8 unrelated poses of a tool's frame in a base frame.
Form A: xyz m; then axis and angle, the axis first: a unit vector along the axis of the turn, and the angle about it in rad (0 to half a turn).
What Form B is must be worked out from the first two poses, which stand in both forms.
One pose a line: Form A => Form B
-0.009, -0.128, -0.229, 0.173, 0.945, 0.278, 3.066 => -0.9, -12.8, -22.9, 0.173, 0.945, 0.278, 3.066
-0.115, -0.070, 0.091, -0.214, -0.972, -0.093, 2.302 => -11.5, -7.0, 9.1, -0.214, -0.972, -0.093, 2.302
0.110, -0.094, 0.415, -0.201, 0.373, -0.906, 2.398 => 11.0, -9.4, 41.5, -0.201, 0.373, -0.906, 2.398
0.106, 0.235, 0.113, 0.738, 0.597, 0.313, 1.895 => 10.6, 23.5, 11.3, 0.738, 0.597, 0.313, 1.895
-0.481, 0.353, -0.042, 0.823, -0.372, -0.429, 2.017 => -48.1, 35.3, -4.2, 0.823, -0.372, -0.429, 2.017
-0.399, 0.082, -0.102, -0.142, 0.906, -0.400, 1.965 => -39.9, 8.2, -10.2, -0.142, 0.906, -0.400, 1.965
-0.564, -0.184, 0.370, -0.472, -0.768, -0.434, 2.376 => -56.4, -18.4, 37.0, -0.472, -0.768, -0.434, 2.376
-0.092, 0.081, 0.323, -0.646, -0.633, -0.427, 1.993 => -9.2, 8.1, 32.3, -0.646, -0.633, -0.427, 1.993
